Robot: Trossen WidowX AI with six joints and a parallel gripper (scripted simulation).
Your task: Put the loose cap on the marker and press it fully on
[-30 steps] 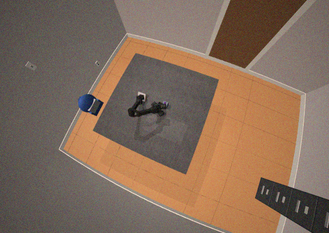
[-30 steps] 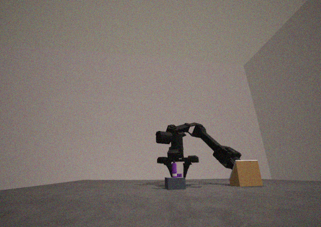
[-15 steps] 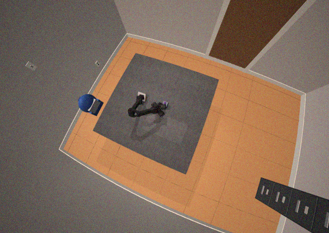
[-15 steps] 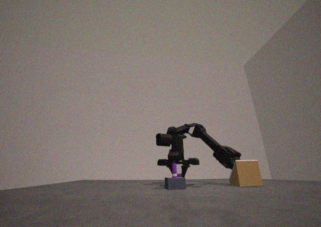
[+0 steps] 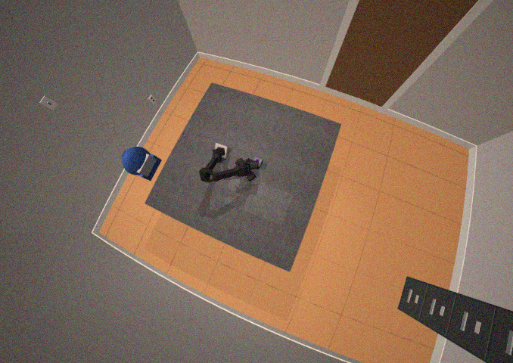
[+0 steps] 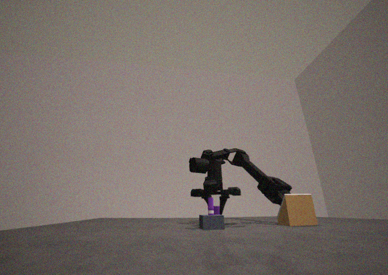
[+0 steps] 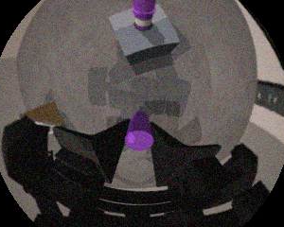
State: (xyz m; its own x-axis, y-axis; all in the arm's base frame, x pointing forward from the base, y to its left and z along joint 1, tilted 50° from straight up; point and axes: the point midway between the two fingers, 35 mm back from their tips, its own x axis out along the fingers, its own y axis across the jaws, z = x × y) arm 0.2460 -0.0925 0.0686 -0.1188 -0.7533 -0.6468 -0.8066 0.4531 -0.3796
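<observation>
My gripper tip is 60 mm short of the dark grey holder block, 110 mm to the right of it and 10 mm above it. From my gripper tip the other things lie so: purple cap: 10 mm above.
</observation>
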